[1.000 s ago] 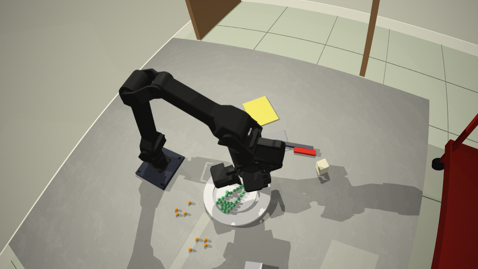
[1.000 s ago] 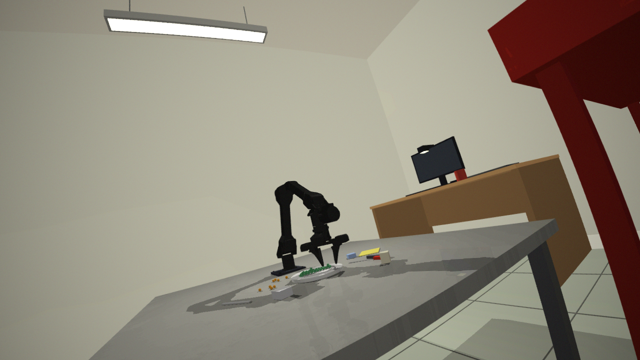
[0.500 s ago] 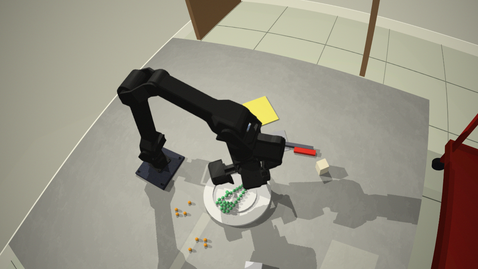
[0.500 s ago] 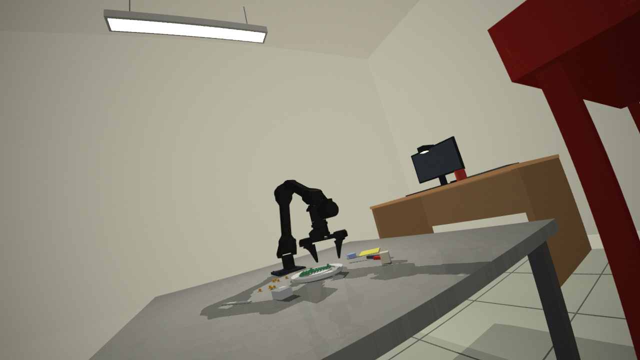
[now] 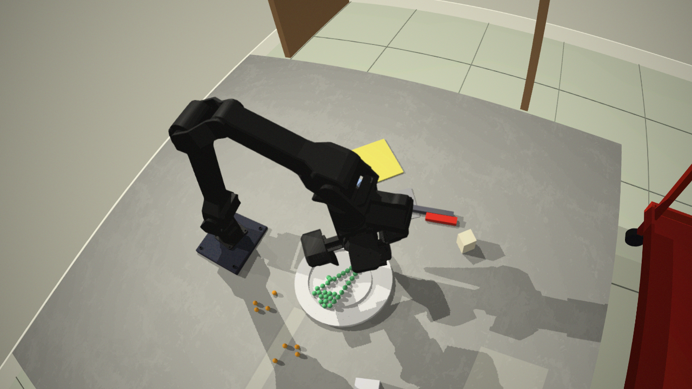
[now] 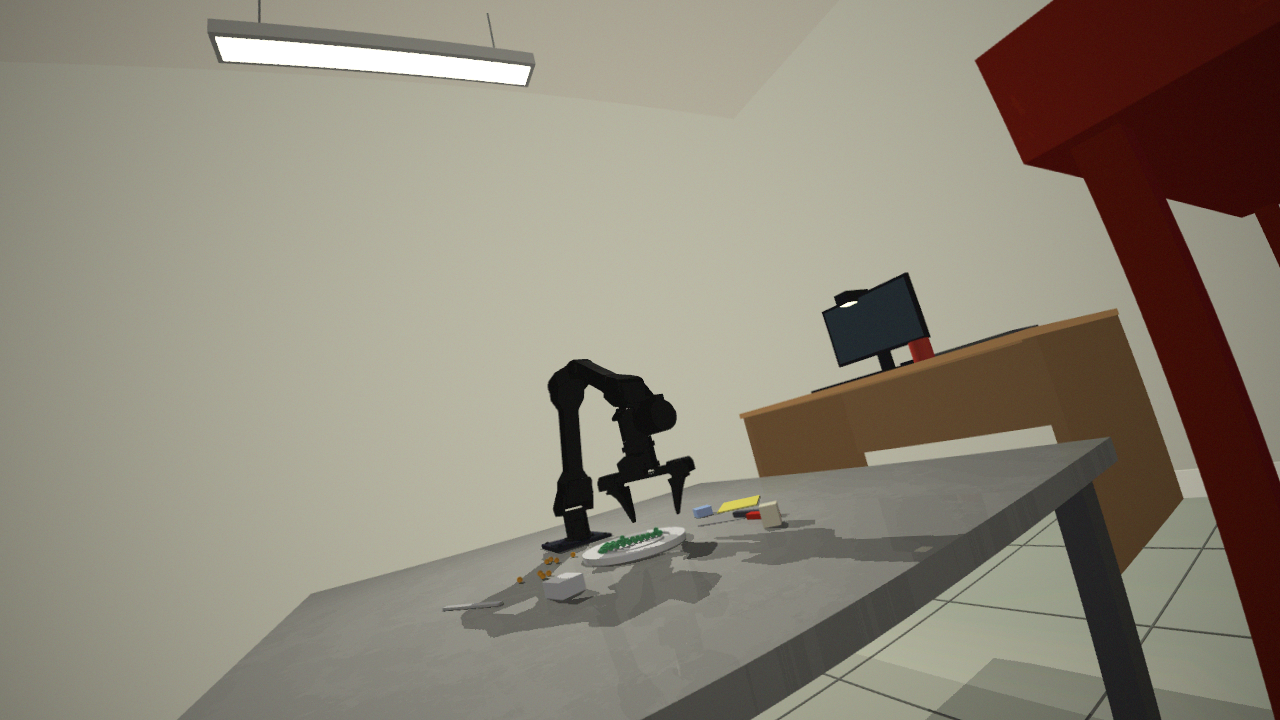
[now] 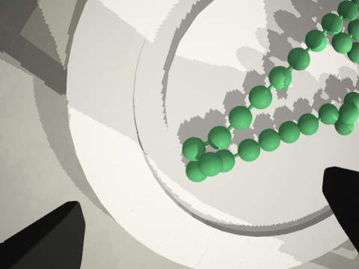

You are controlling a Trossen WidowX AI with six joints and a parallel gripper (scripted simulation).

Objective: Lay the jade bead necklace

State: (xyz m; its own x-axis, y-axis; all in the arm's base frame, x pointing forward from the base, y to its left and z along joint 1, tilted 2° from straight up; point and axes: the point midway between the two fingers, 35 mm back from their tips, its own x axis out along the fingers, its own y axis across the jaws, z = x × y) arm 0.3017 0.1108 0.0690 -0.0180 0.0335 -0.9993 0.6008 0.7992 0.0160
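Now: the inner disc 5 cm to the right of my gripper tip, 4 cm below it and 1 cm behind it. The rest, counted from my gripper tip: grey sheet 15 cm to the left, 4 cm below, 3 cm behind; then red bar 18 cm to the left, 6 cm ahead, 4 cm below; then bead board 5 cm to the right, 4 cm below, 1 cm behind.
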